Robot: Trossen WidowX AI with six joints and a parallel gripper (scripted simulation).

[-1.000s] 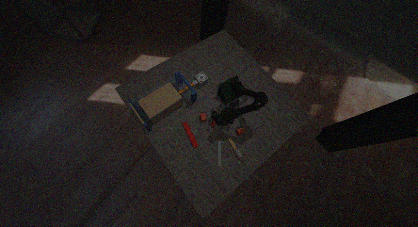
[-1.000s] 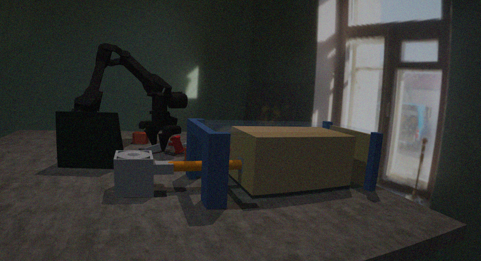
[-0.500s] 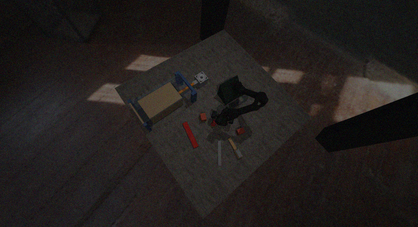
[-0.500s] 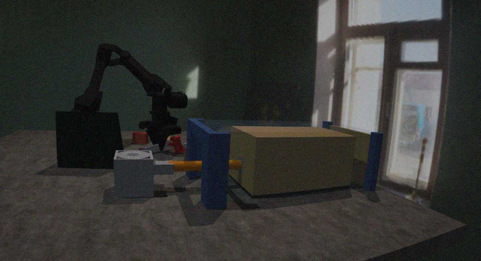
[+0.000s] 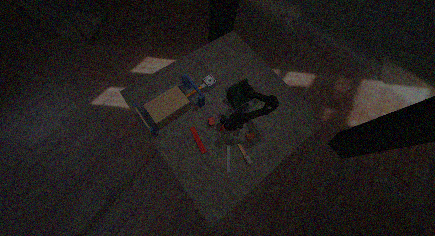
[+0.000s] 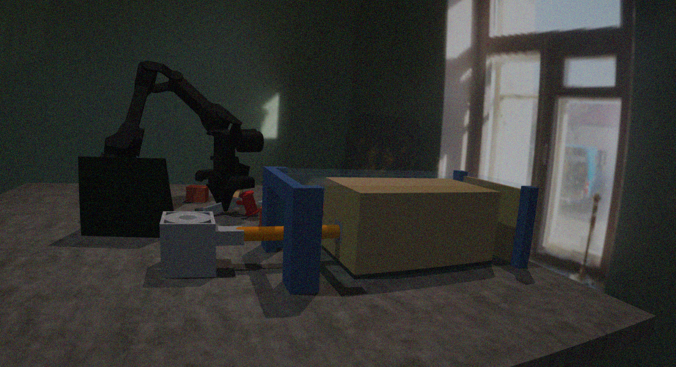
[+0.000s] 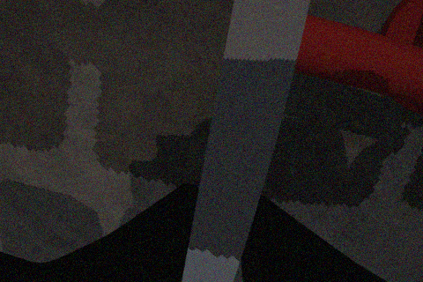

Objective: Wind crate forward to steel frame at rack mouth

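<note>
The red knob is 60 mm ahead of my gripper tip and 20 mm above it. From my gripper tip the other things lie so: crank handle 10 mm ahead, 10 mm above; then thin grey bar 190 mm ahead, 200 mm to the left, 10 mm below; then tan-handled tool 70 mm ahead, 260 mm to the left, 10 mm above.
</note>
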